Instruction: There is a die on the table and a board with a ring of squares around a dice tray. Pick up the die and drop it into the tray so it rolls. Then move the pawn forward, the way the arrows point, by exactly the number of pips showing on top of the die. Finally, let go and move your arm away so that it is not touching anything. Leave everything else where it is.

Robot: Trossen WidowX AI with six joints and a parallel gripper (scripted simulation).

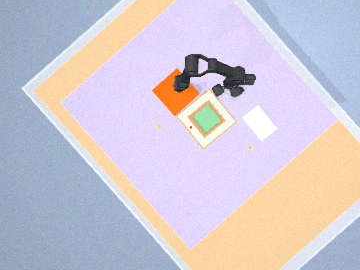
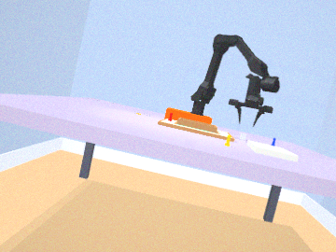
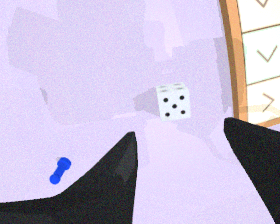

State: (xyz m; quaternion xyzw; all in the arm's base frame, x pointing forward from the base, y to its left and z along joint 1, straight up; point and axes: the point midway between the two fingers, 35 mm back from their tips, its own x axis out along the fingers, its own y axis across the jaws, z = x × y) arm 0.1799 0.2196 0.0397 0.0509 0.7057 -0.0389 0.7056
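The white die lies 5 cm below my gripper tip. The rest, counted from my gripper tip: red pawn 32 cm to the right, 7 cm ahead, 3 cm below; green dice tray 20 cm to the right, 9 cm ahead, 5 cm below; blue pawn 14 cm to the left, 5 cm below, 5 cm behind.
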